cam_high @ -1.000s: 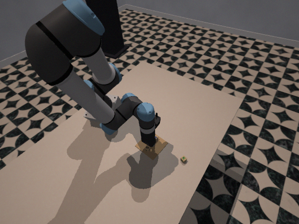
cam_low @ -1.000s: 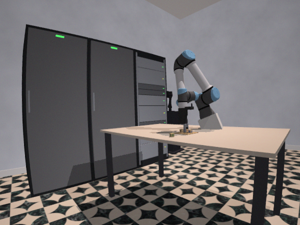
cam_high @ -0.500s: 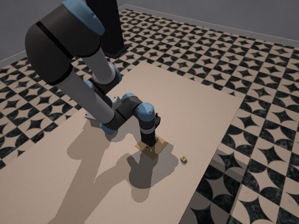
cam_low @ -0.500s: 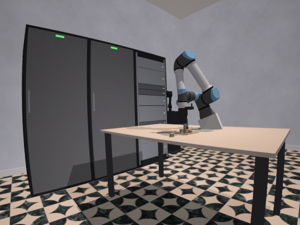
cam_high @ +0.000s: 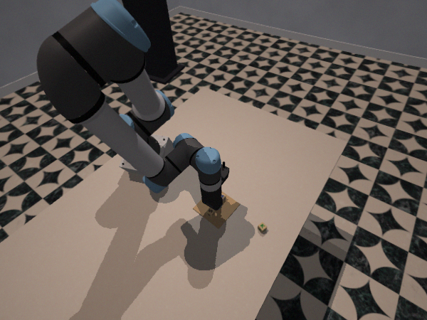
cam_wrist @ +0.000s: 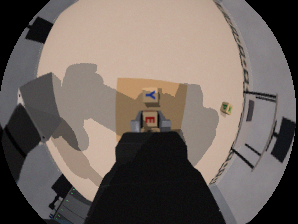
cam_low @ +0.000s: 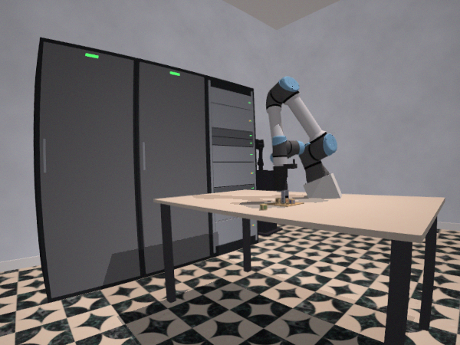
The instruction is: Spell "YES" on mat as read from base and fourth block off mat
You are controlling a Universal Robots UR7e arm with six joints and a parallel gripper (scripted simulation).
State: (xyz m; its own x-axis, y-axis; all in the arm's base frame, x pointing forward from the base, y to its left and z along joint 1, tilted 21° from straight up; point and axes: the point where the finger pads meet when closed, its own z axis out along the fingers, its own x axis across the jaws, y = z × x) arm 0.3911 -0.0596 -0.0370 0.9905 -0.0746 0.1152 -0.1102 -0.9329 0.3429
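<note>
My gripper is now 2 cm above the mat. Round my hand: S block: 4 cm to the right, 1 cm below.
</note>
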